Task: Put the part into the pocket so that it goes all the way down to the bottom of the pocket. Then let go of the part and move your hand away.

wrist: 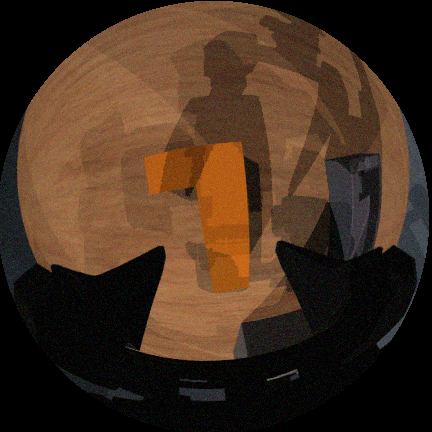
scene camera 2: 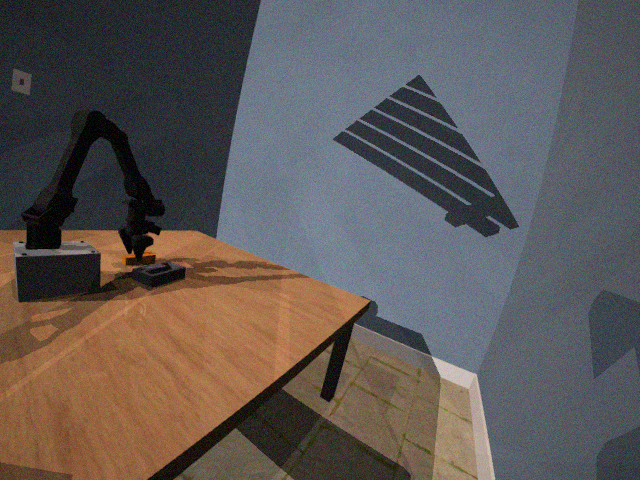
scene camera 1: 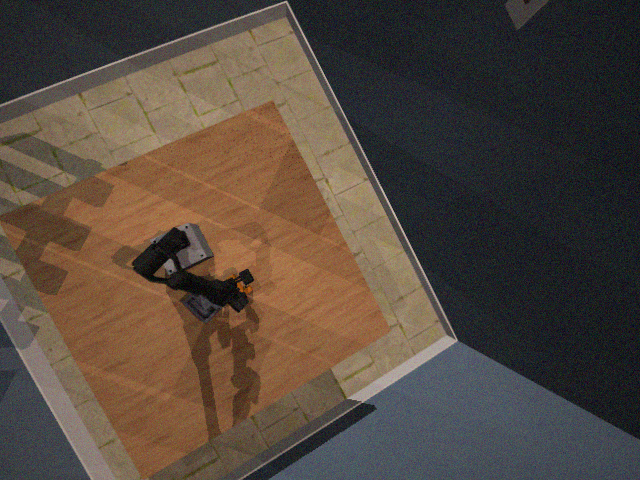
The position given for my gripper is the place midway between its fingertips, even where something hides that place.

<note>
My gripper [scene camera 2: 133,257] is open, holding nothing. Also in view: an orange L-shaped block [wrist: 217,170]. I also see a dark grey pocket block [scene camera 2: 152,275].
My gripper is seen too in the wrist view [wrist: 221,249].
</note>
